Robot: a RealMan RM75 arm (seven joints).
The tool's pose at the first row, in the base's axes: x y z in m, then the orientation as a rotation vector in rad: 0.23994 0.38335 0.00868 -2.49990 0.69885 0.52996
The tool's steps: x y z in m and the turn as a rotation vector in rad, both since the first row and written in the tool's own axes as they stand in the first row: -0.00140 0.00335 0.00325 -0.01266 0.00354 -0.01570; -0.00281 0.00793 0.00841 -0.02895 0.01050 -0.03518; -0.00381 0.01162 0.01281 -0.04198 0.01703 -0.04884; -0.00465 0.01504 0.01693 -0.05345 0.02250 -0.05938; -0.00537 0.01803 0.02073 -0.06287 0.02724 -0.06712; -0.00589 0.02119 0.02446 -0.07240 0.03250 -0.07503
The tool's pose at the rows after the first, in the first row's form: 0.23619 0.38313 0.00557 -2.51660 0.67868 0.52600; 0.23131 0.38304 0.00050 -2.53877 0.65434 0.51813; 0.22742 0.38304 -0.00385 -2.55638 0.63754 0.51126; 0.22388 0.38303 -0.00795 -2.57139 0.62446 0.50604; 0.22075 0.38313 -0.01170 -2.58361 0.61492 0.50174; 0.21770 0.38299 -0.01556 -2.59614 0.60528 0.49675
